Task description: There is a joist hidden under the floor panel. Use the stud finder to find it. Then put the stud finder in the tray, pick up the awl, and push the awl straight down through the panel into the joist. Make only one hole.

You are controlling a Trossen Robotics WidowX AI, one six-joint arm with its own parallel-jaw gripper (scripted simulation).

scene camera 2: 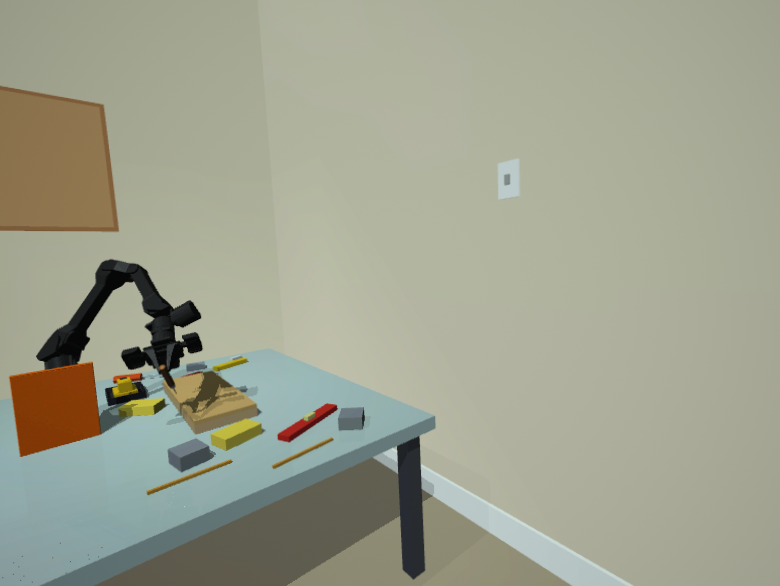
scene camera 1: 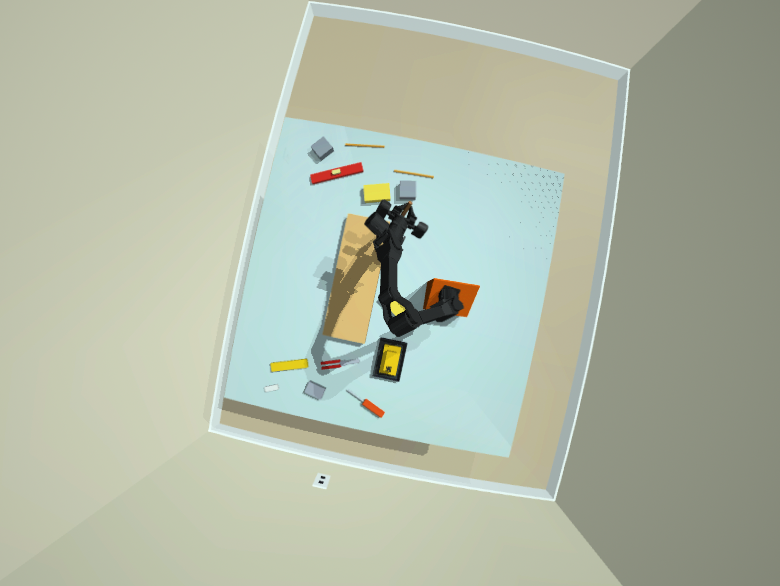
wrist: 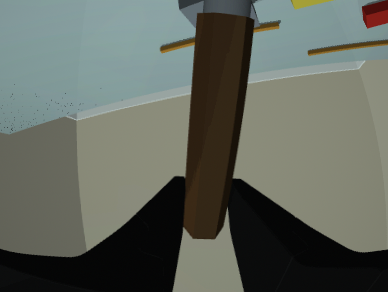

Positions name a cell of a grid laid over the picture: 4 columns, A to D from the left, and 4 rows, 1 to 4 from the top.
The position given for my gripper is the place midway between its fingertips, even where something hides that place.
my gripper: scene camera 2 A3; scene camera 1 C2; wrist C3
